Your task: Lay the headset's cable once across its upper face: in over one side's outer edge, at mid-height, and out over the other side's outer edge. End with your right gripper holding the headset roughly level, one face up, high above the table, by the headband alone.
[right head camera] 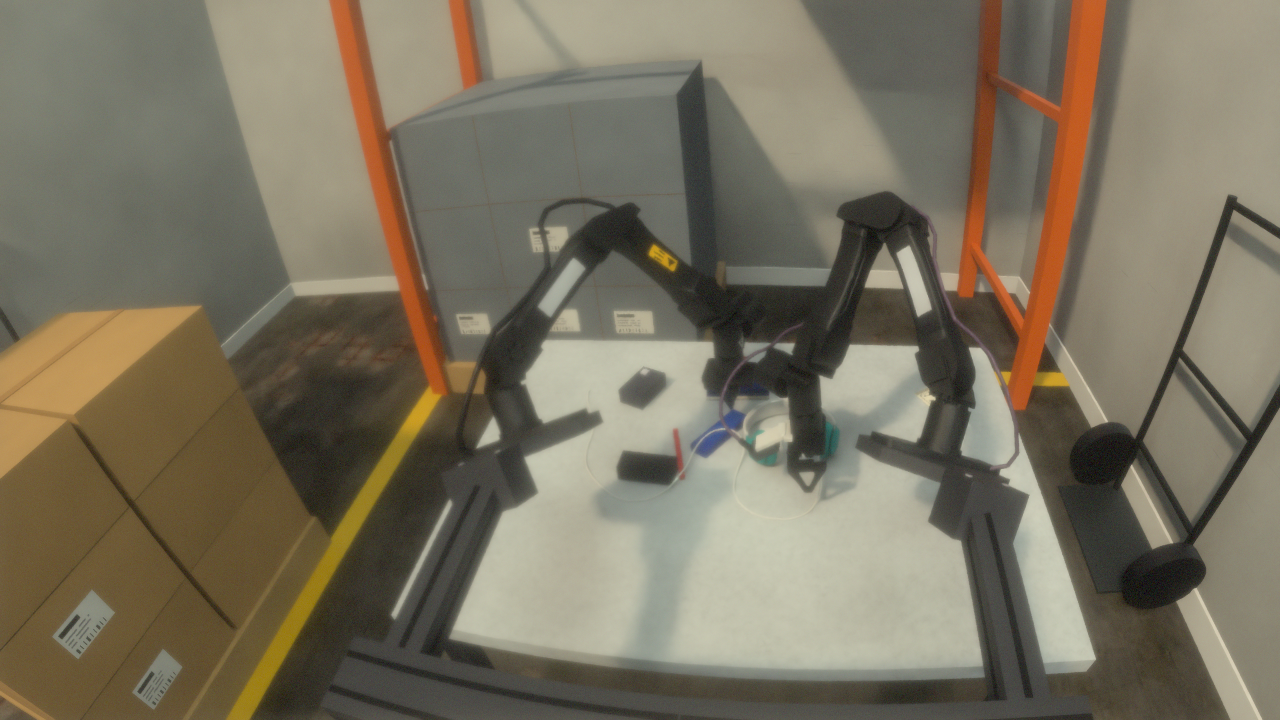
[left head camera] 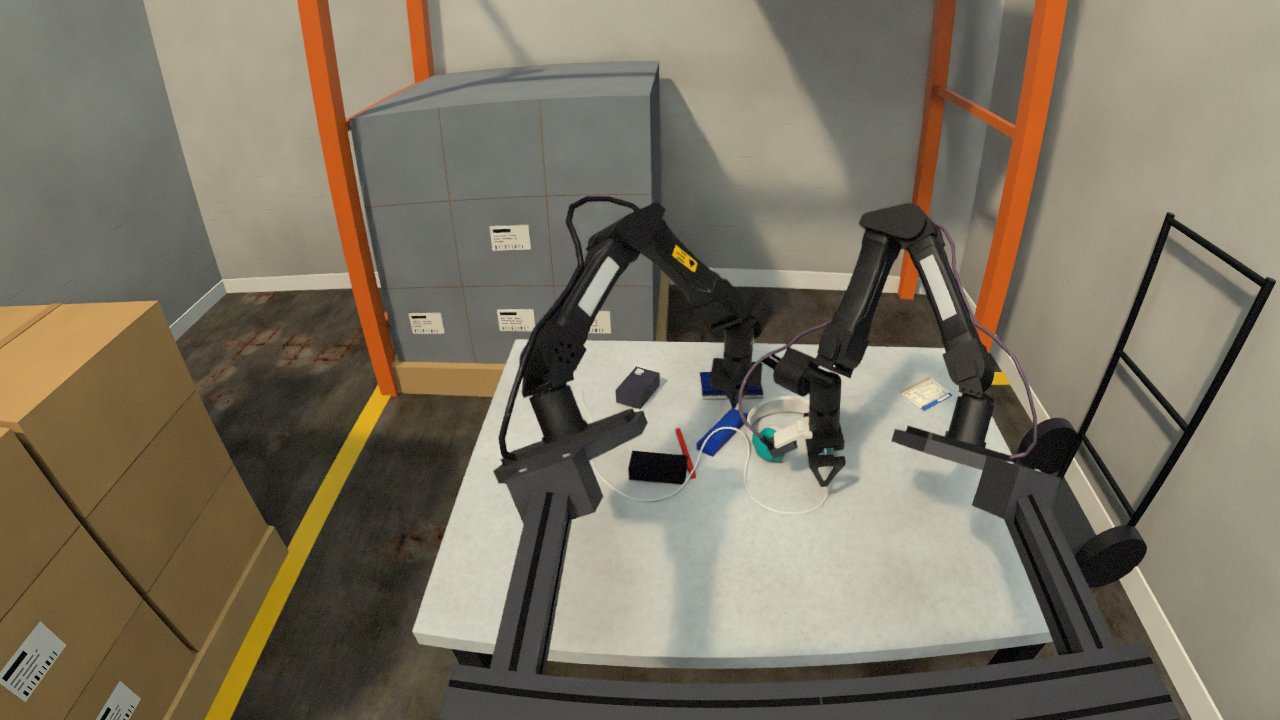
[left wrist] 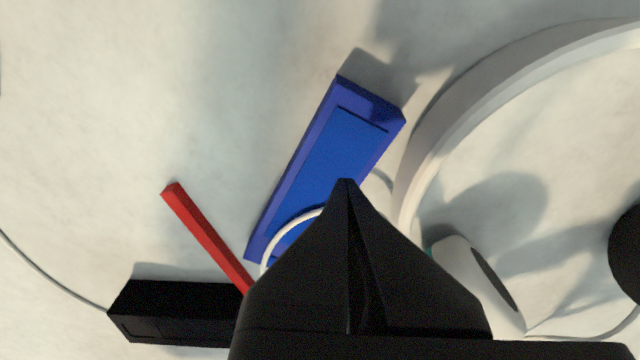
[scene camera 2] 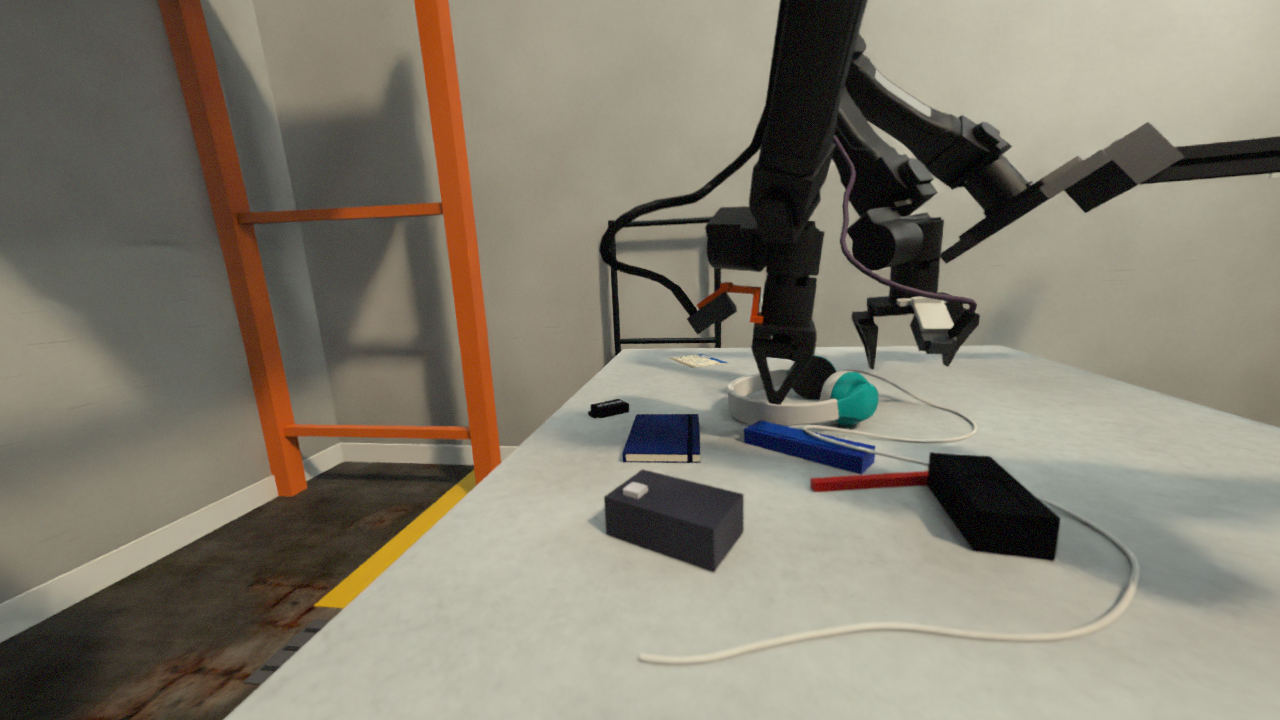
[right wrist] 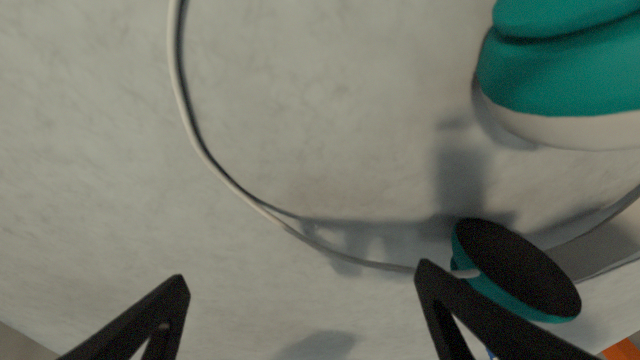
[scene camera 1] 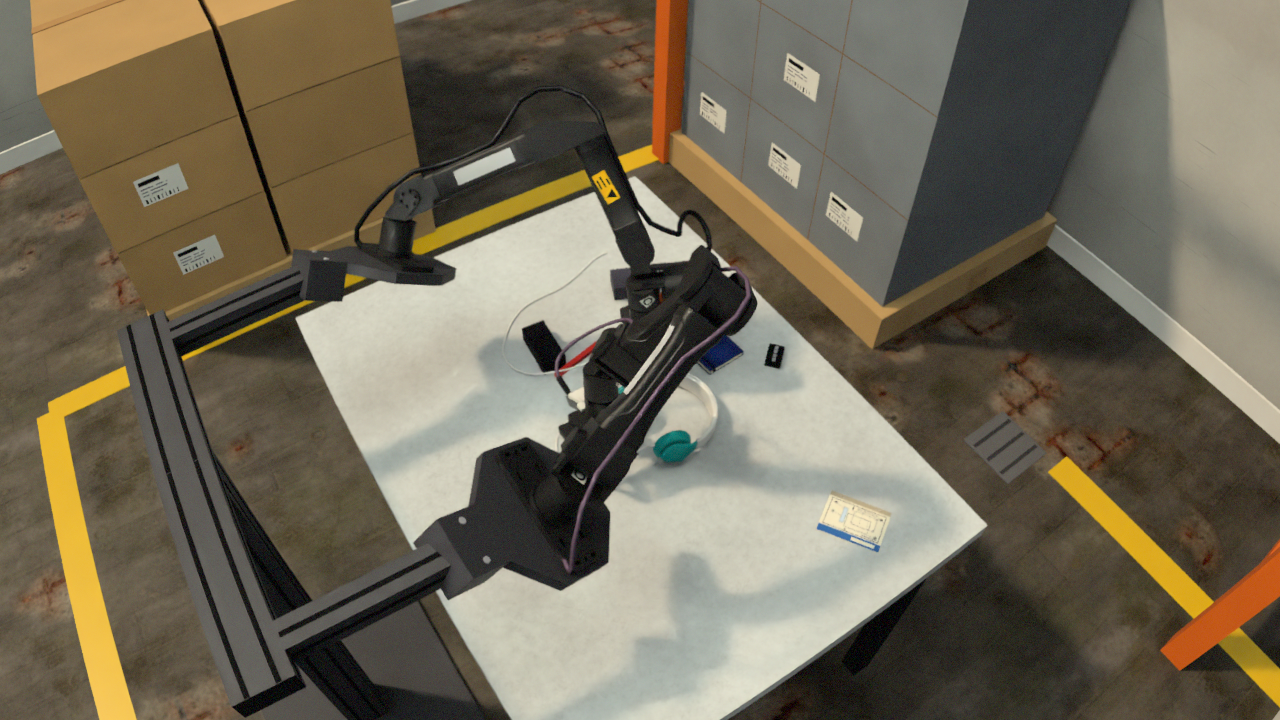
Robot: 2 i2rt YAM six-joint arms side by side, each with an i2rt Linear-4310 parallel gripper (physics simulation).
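Places are measured from the left arm's base along level axes (x ahead, y left, z up), in centimetres.
Pixels of known places: left gripper, fingertip midpoint: [right head camera: 731,407] [left head camera: 733,406] [left wrist: 344,189] [scene camera 2: 774,403]; right gripper, fingertip midpoint: [right head camera: 808,474] [left head camera: 821,469] [scene camera 2: 907,366] [right wrist: 305,277]; left arm's base at its link origin: [right head camera: 524,438] [left head camera: 568,440] [scene camera 1: 393,259]; right arm's base at its link origin: [right head camera: 936,457] [left head camera: 963,448] [scene camera 1: 546,508].
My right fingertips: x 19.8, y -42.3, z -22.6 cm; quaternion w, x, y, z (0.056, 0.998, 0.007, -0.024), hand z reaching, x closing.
For each thing: its top centre in the pictures, then the offset to it from my right fingertips.
- blue block at its top centre: [left wrist: 309,203] [scene camera 2: 805,435] [right head camera: 720,429] [left head camera: 723,427] dx +16.3, dy +18.8, dz -4.1 cm
- red bar at its top centre: [left wrist: 222,262] [scene camera 2: 884,476] [right head camera: 678,451] [left head camera: 685,450] [scene camera 1: 582,354] dx +9.8, dy +26.3, dz -5.2 cm
- black box at its top centre: [left wrist: 177,333] [scene camera 2: 984,479] [right head camera: 646,461] [left head camera: 658,461] [scene camera 1: 543,341] dx +3.7, dy +31.4, dz -2.7 cm
- dark box at its top centre: [scene camera 2: 673,489] [scene camera 1: 635,274] [left head camera: 637,379] [right head camera: 641,379] dx +29.3, dy +38.0, dz -2.1 cm
- navy notebook at its top centre: [scene camera 2: 664,431] [scene camera 1: 705,339] [right head camera: 737,383] [left head camera: 731,382] dx +33.3, dy +16.9, dz -5.0 cm
- small black item at its top centre: [scene camera 2: 607,403] [scene camera 1: 775,352] [left head camera: 772,357] dx +43.9, dy +6.6, dz -4.7 cm
- card at its top centre: [scene camera 1: 854,520] [scene camera 2: 697,360] [left head camera: 926,393] dx +33.3, dy -32.5, dz -6.0 cm
The headset lies on the table, its white headband [left head camera: 776,405] [scene camera 1: 708,407] [scene camera 2: 814,414] [left wrist: 450,110] toward the back and its teal ear cups [scene camera 1: 674,446] [scene camera 2: 857,400] [right wrist: 560,65] toward the front. The white cable [left head camera: 787,512] [scene camera 2: 984,635] [right wrist: 200,145] leaves one cup, loops in front of the headset, crosses the blue block and curves past the black box to a loose end. My left gripper [scene camera 2: 776,399] [left wrist: 344,189] is shut and empty, low beside the headband and over the blue block. My right gripper [scene camera 2: 908,360] [right wrist: 305,277] is open and empty, above the table in front of the headset.
The blue block [scene camera 2: 796,443] [left wrist: 325,160], red bar [left head camera: 682,443] [scene camera 2: 868,481] and black box [left head camera: 657,466] [scene camera 2: 984,501] lie left of the headset in the left head camera. A dark box [scene camera 2: 675,514], navy notebook [scene camera 2: 657,437] and small black item [scene camera 2: 608,409] lie farther back. A card [scene camera 1: 854,519] lies right.
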